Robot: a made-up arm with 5 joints. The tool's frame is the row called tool.
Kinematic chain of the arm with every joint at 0, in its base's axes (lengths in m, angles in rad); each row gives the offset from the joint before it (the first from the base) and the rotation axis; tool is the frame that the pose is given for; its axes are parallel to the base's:
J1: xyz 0 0 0.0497 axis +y
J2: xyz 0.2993 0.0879 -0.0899 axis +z
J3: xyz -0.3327 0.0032 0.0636 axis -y
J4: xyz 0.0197 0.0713 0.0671 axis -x
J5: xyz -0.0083 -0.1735 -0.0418 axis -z
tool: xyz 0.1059 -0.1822 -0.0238
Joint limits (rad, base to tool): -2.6..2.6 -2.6..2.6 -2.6..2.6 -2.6..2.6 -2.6..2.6
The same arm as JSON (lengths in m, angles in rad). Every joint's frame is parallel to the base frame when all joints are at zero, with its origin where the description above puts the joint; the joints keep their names.
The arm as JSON. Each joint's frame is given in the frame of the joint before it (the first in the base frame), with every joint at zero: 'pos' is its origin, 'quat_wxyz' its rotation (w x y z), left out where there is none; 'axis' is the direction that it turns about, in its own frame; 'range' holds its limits. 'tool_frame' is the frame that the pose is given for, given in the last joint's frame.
{"length_unit": "m", "angle_unit": "rad", "joints": [{"joint": "J1", "pos": [0.0, 0.0, 0.0497], "axis": [0.0, 1.0, 0.0], "range": [-2.6, 2.6]}, {"joint": "J2", "pos": [0.2993, 0.0879, -0.0899], "axis": [0.0, 0.0, 1.0], "range": [-2.6, 2.6]}, {"joint": "J3", "pos": [-0.3327, 0.0032, 0.0636], "axis": [0.0, -1.0, 0.0], "range": [-2.6, 2.6]}, {"joint": "J4", "pos": [0.0197, 0.0713, 0.0671], "axis": [-1.0, 0.0, 0.0], "range": [-2.6, 2.6]}, {"joint": "J5", "pos": [-0.0083, -0.1735, -0.0418], "axis": [0.0, 0.0, -1.0], "range": [-2.6, 2.6]}], "tool_frame": {"pos": [0.1059, -0.1822, -0.0238]}}
